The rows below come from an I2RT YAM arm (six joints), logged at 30 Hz.
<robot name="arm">
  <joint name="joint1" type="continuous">
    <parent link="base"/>
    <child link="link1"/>
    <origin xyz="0 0 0.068" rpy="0 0 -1.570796"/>
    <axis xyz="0 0 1"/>
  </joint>
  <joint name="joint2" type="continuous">
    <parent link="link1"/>
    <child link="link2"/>
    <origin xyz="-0.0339 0.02 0.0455" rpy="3.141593 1.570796 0"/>
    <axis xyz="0 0 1"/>
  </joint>
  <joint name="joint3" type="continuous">
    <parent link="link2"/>
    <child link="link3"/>
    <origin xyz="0 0.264 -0.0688" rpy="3.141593 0 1.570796"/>
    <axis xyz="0 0 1"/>
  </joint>
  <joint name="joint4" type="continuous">
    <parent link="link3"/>
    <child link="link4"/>
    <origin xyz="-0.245 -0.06 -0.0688"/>
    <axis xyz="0 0 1"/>
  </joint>
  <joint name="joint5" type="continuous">
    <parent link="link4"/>
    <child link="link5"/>
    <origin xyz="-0.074 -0.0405 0.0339" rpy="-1.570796 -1.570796 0"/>
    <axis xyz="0 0 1"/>
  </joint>
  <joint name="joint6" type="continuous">
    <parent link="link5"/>
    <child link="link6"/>
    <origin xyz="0 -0.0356 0.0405" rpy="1.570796 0 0"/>
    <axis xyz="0 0 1"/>
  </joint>
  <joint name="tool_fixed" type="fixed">
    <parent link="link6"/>
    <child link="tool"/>
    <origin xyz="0 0 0" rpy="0 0 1.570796"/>
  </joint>
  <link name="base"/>
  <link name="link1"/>
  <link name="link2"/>
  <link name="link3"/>
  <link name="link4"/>
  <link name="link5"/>
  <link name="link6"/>
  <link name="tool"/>
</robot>
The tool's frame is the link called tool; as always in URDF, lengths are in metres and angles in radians. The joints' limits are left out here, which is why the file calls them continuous.
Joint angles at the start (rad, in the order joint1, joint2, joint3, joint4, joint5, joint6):
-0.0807, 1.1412, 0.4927, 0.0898, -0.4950, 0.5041
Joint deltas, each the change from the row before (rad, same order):
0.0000, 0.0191, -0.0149, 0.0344, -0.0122, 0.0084
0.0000, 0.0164, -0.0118, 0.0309, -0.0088, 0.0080
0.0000, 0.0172, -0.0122, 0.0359, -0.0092, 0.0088
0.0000, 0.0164, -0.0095, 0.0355, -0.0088, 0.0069
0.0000, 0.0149, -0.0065, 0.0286, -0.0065, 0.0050
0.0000, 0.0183, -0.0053, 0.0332, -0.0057, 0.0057
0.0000, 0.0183, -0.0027, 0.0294, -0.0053, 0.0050
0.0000, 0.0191, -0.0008, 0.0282, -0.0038, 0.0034
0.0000, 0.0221, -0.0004, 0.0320, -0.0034, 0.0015
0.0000, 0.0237, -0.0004, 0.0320, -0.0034, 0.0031
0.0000, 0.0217, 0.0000, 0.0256, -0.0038, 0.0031
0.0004, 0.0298, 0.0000, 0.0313, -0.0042, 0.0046
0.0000, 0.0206, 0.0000, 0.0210, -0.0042, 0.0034
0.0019, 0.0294, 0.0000, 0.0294, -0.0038, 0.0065
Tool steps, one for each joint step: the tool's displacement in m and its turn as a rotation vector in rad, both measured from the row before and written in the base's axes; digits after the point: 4 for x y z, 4 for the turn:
0.0009, 0.0003, -0.0056, 0.0130, 0.0026, 0.0064
0.0009, 0.0002, -0.0044, 0.0106, 0.0004, 0.0038
0.0010, 0.0002, -0.0042, 0.0111, -0.0030, 0.0038
0.0012, 0.0002, -0.0032, 0.0091, -0.0069, 0.0044
0.0012, 0.0001, -0.0026, 0.0066, -0.0052, 0.0034
0.0018, 0.0000, -0.0025, 0.0065, -0.0072, 0.0025
0.0020, 0.0000, -0.0021, 0.0058, -0.0063, 0.0025
0.0023, -0.0001, -0.0019, 0.0038, -0.0068, 0.0019
0.0027, -0.0001, -0.0021, 0.0020, -0.0089, 0.0024
0.0027, -0.0001, -0.0025, 0.0034, -0.0065, 0.0018
0.0023, -0.0001, -0.0026, 0.0039, -0.0026, 0.0021
0.0029, 0.0000, -0.0040, 0.0054, 0.0005, 0.0023
0.0019, 0.0000, -0.0028, 0.0046, 0.0011, 0.0024
0.0026, 0.0004, -0.0042, 0.0069, 0.0030, 0.0027

